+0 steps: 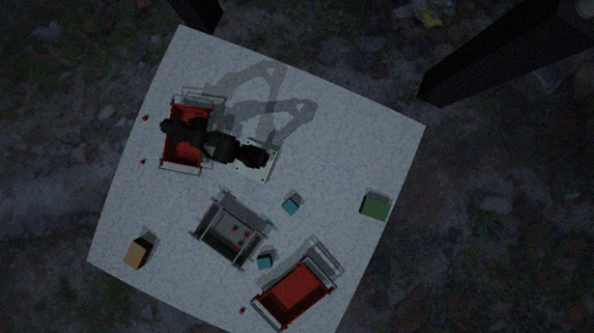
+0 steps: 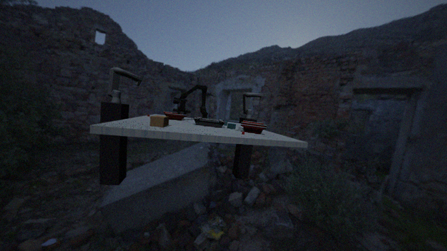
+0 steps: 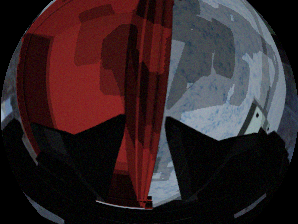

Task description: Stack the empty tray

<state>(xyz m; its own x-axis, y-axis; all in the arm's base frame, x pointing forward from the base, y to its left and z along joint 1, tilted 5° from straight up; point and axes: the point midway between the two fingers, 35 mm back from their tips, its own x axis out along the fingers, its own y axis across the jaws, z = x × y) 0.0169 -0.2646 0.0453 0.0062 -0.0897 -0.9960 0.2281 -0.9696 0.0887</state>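
Right now the red plastic tray is 8 cm to the right of my gripper tip, 3 cm above it and 2 cm ahead of it. Also, from my gripper tip: green block 83 cm to the left, 1 cm behind, 1 cm above; tan block 63 cm ahead, 10 cm to the right, 2 cm above.
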